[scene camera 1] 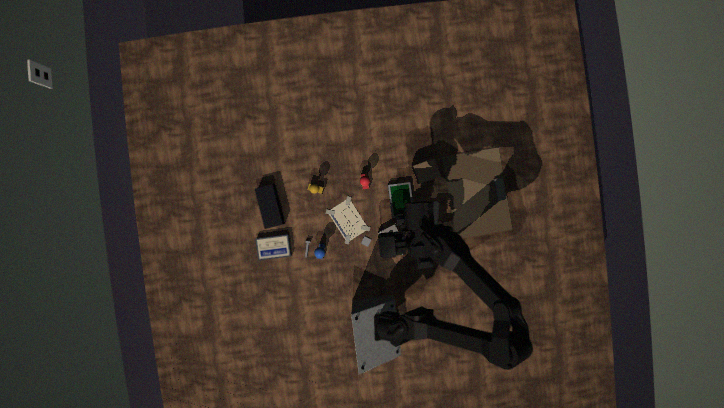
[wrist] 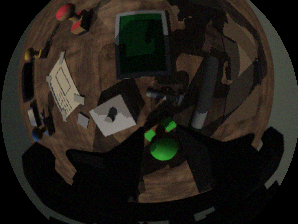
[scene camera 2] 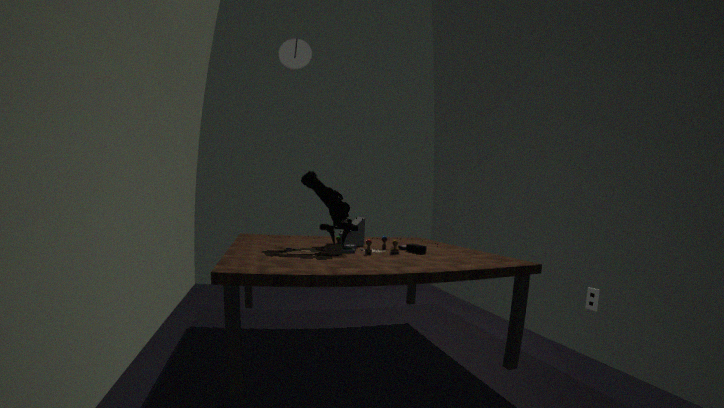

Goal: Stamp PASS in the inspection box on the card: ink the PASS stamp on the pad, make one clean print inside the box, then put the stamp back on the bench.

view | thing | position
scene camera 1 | my gripper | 412, 238
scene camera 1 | blue-and-white box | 273, 247
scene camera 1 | black box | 267, 197
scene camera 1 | cardboard sheet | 475, 180
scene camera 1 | white card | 347, 219
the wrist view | my gripper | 160, 129
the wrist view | green-knobbed stamp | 162, 145
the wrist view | white card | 64, 91
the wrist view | green ink pad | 142, 43
